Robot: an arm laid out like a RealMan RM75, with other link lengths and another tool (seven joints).
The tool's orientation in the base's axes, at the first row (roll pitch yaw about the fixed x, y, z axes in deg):
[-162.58 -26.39 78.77]
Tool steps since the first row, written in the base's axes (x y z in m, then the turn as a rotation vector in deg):
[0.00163 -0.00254 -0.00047 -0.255 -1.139 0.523]
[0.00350 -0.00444 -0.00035 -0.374 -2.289 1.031]
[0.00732 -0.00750 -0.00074 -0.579 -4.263 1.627]
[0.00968 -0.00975 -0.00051 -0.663 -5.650 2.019]
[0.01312 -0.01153 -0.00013 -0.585 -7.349 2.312]
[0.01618 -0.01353 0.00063 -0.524 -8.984 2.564]
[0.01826 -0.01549 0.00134 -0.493 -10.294 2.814]
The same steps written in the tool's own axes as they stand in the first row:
[-0.00216 0.00183 -0.00115 -0.813 -0.323 -0.933]
[-0.00345 0.00371 -0.00255 -1.618 -0.510 -1.888]
[-0.00564 0.00765 -0.00447 -3.123 -0.757 -3.290]
[-0.00710 0.00999 -0.00623 -4.183 -0.867 -4.265]
[-0.00790 0.01329 -0.00813 -5.532 -0.776 -5.338]
[-0.00879 0.01614 -0.01037 -6.845 -0.695 -6.342]
[-0.00983 0.01806 -0.01235 -7.880 -0.660 -7.183]

